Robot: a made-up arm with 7 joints.
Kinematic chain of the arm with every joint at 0, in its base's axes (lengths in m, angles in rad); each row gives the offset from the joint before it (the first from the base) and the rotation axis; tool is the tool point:
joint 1: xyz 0 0 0.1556 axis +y
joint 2: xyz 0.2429 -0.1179 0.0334 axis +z
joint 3: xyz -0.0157 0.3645 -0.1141 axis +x
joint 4: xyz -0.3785 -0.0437 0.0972 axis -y
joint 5: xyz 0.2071 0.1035 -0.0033 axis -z
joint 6: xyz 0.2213 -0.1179 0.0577 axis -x
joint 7: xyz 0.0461 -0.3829 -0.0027 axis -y
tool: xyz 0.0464 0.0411 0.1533
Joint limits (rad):
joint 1: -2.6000..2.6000
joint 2: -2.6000..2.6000
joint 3: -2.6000..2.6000
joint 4: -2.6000..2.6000
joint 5: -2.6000..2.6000
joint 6: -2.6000..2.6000
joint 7: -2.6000..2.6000
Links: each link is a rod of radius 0.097 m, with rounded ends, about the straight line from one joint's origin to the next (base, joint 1, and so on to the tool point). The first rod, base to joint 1, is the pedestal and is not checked.
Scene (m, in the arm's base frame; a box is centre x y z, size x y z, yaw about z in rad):
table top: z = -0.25
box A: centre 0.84 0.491 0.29 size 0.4 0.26 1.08 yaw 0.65
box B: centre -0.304 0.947 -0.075 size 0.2 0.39 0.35 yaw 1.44
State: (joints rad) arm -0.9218 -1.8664 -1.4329 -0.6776 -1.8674 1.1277 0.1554
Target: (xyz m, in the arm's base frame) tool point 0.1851 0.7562 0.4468
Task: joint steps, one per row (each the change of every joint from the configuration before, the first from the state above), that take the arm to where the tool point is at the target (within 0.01 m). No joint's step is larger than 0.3 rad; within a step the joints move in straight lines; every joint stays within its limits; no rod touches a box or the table.
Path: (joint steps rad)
1: -0.2637 0.1291 0.2556 0.0498 0.1298 -0.0280 -0.0544
2: -0.2637 0.1291 0.2556 0.0499 0.1299 -0.0280 -0.0545
3: -0.2638 0.1292 0.2556 0.0498 0.1298 -0.0279 -0.0544
4: -0.2637 0.1291 0.2556 0.0498 0.1299 -0.0280 -0.0544
5: -0.2637 0.1291 0.2556 0.0499 0.1298 -0.0280 -0.0545
6: 0.2906 0.1874 -0.2272 -0.0072 -0.2678 0.2185 0.1018
7: 0.2905 0.1874 -0.2272 -0.0072 -0.2679 0.2186 0.1018
8: 0.2906 0.1874 -0.2272 -0.0072 -0.2678 0.2186 0.1018
9: 0.2905 0.1874 -0.2272 -0.0072 -0.2678 0.2185 0.1018

